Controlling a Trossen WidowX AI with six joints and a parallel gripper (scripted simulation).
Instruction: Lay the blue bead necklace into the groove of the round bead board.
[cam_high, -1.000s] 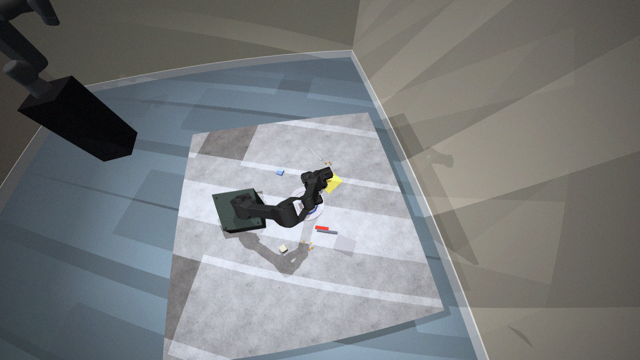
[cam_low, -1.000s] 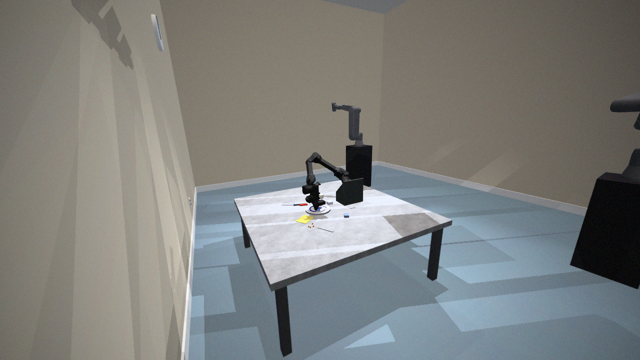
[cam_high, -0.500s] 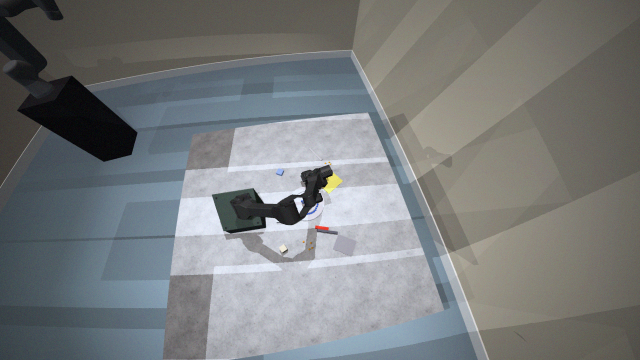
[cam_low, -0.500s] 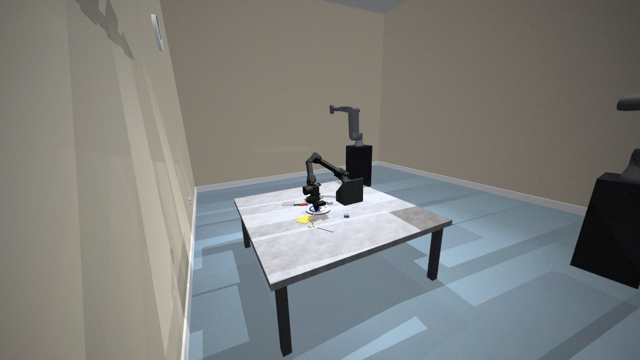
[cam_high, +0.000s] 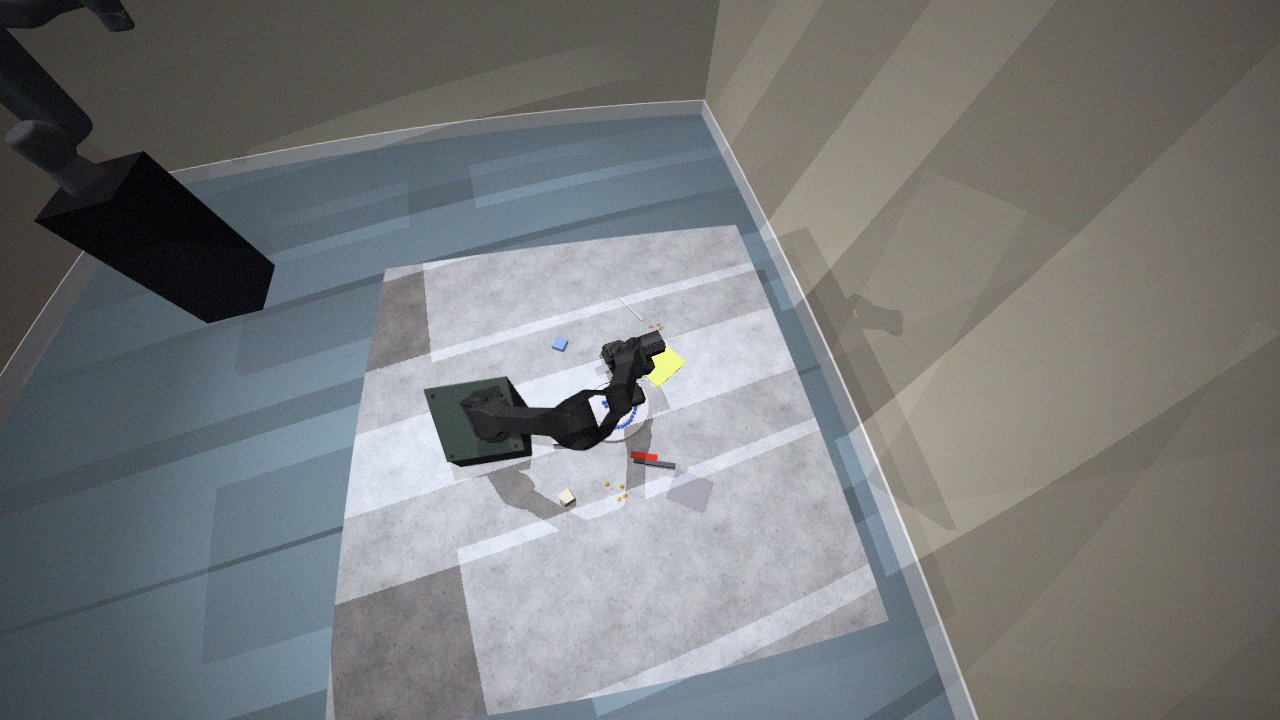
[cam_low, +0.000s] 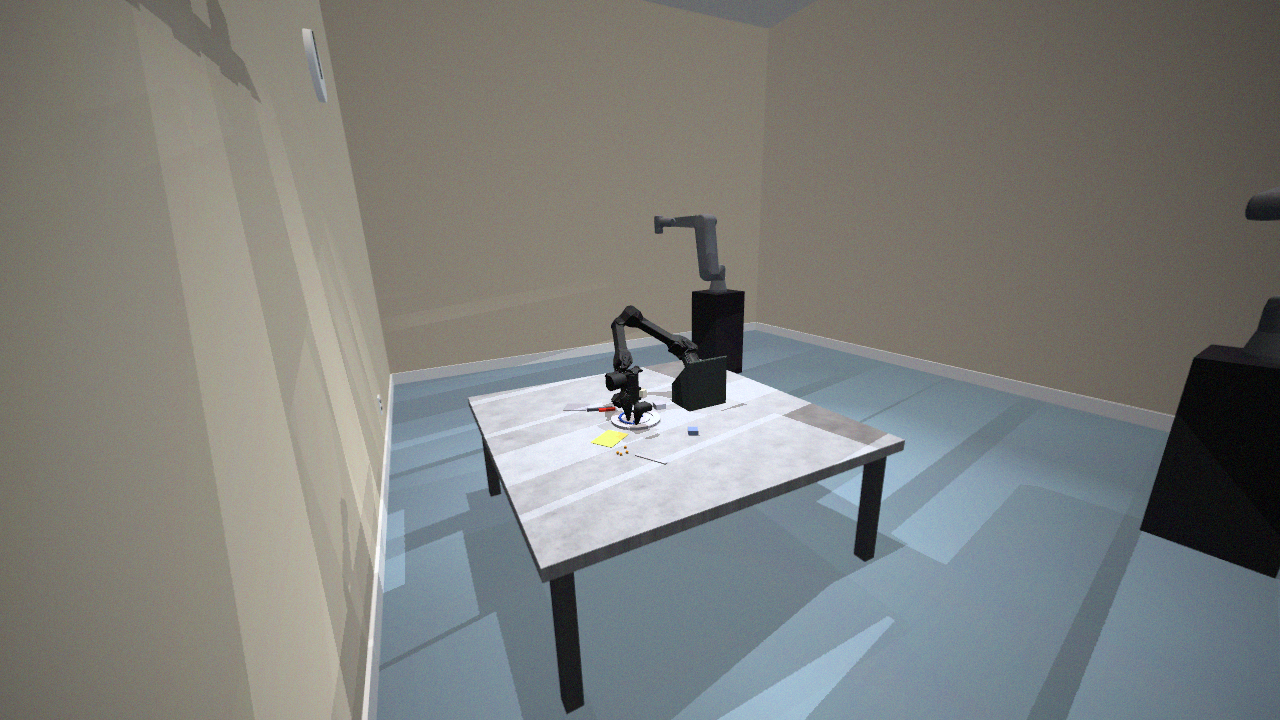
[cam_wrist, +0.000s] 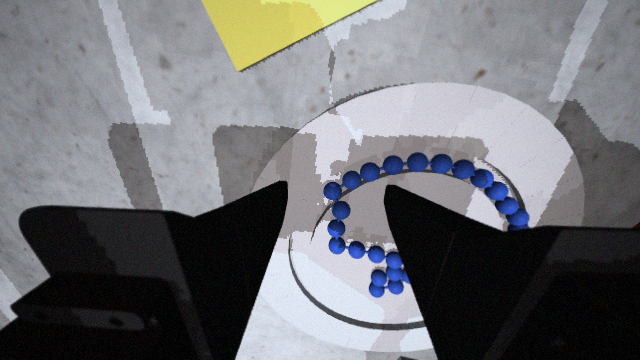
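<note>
My gripper tip is now 4 cm past the round white bead board, 5 cm to the left of it and 1 cm above it. The rest, counted from my gripper tip: blue block (15 cm behind, 18 cm to the left, 1 cm below); then yellow sheet (13 cm ahead, 4 cm to the left, 2 cm below); then grey tool (1 cm ahead, 22 cm to the right, 1 cm below).
</note>
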